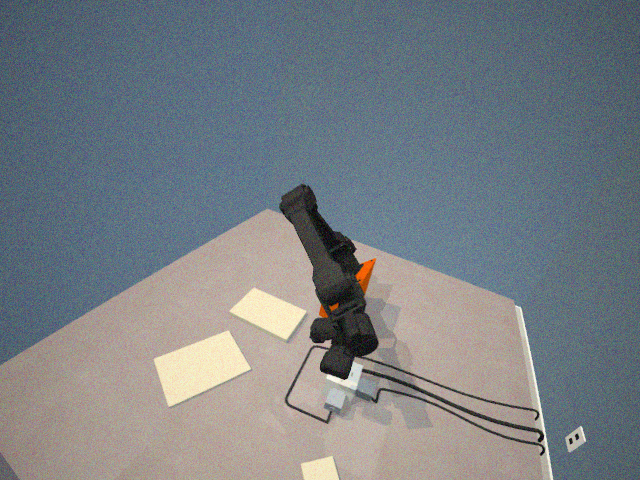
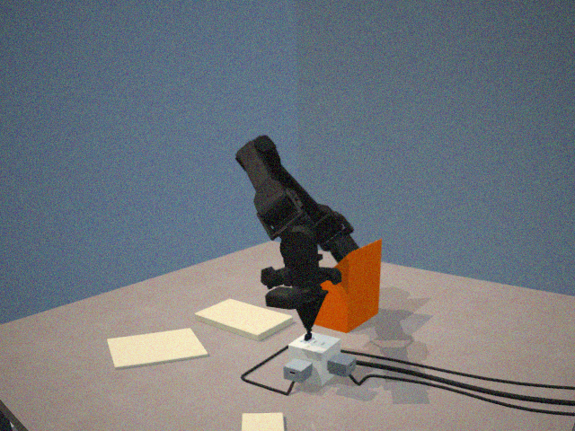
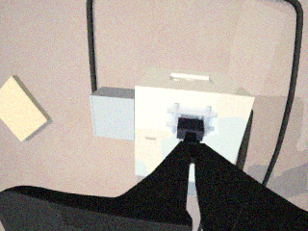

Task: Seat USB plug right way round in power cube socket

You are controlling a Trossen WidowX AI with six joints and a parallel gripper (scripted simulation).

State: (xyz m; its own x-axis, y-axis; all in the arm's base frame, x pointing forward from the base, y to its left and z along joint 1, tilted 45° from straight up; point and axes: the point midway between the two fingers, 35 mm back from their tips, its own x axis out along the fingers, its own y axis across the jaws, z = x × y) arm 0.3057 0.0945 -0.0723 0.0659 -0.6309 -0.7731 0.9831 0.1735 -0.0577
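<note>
Right now my gripper tip is 2 cm above the USB plug.
</note>
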